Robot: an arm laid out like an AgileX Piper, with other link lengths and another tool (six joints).
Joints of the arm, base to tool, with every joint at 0 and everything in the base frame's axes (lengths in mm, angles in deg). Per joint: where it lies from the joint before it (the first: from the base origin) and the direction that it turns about. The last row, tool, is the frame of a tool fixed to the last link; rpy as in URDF.
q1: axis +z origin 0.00 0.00 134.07
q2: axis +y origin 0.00 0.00 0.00
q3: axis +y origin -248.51 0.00 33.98
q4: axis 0.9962 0 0.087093 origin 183.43 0.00 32.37
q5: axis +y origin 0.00 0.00 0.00
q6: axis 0.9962 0 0.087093 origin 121.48 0.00 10.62
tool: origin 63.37 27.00 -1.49 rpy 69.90 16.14 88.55
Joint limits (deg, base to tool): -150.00..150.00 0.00..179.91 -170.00..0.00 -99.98..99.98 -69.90..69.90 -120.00..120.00
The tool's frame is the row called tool.
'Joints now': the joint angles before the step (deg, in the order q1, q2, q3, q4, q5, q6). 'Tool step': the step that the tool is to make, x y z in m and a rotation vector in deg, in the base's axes. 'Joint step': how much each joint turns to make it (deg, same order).
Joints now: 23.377, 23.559, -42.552, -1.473, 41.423, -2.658
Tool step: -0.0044, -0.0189, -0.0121, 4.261, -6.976, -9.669
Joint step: -10.787, -10.324, 9.301, 2.419, -6.920, -0.296
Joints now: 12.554, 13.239, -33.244, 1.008, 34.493, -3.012
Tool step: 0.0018, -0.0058, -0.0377, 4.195, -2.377, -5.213
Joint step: -6.415, -8.576, 13.242, 4.045, -7.696, -0.131
